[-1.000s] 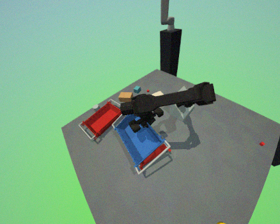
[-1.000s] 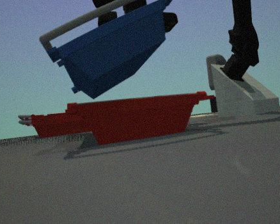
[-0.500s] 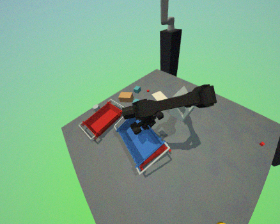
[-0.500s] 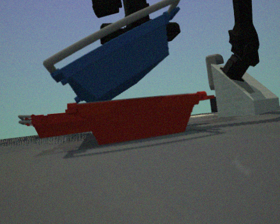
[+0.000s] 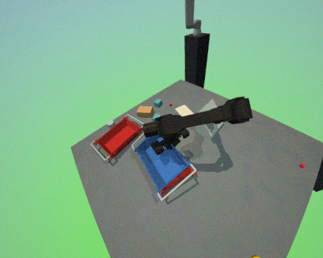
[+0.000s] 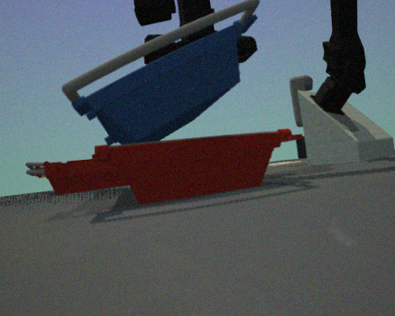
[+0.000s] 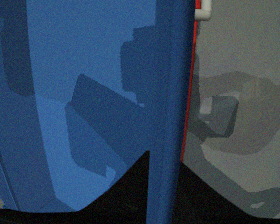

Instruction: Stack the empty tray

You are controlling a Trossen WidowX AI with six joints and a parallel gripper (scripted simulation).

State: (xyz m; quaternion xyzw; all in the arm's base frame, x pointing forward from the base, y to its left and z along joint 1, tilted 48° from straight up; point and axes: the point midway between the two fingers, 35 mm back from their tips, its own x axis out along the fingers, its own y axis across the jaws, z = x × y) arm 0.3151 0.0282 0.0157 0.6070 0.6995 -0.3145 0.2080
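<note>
Now: gripper tip 8 cm short of the blue tray and 1 cm to the left of it. Also, from my gripper tip: grey cylinder: 20 cm ahead, 54 cm to the right, 11 cm below; cream sheet: 35 cm behind, 27 cm to the right, 14 cm below; orange box: 10 cm behind, 48 cm to the right, 11 cm below.
</note>
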